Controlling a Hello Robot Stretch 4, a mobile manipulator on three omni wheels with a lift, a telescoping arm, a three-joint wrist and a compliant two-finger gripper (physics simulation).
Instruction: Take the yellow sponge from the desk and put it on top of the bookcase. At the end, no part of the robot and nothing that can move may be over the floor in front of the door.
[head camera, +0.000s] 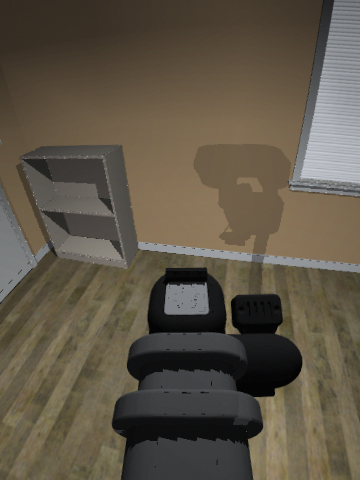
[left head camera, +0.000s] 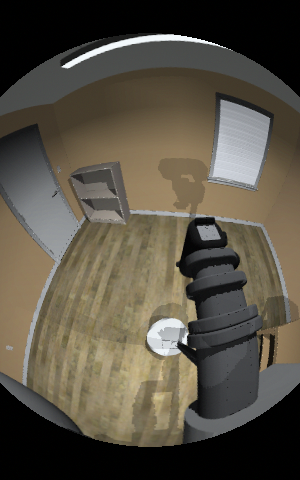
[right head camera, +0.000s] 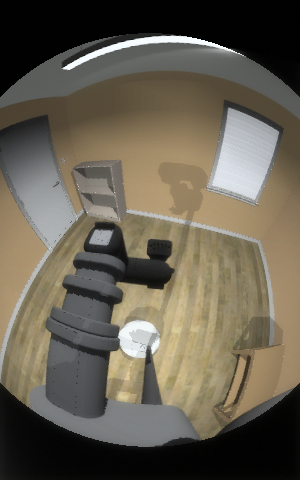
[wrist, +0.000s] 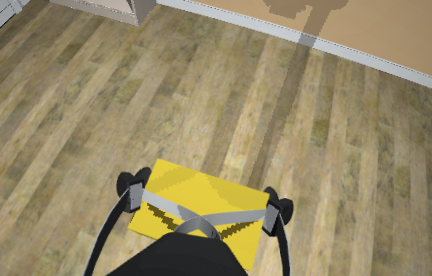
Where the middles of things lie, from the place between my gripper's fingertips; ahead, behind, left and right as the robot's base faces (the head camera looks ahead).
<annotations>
Now: the yellow sponge (wrist: 204, 194) 30 mm behind my hand and 10 mm above it.
</annotations>
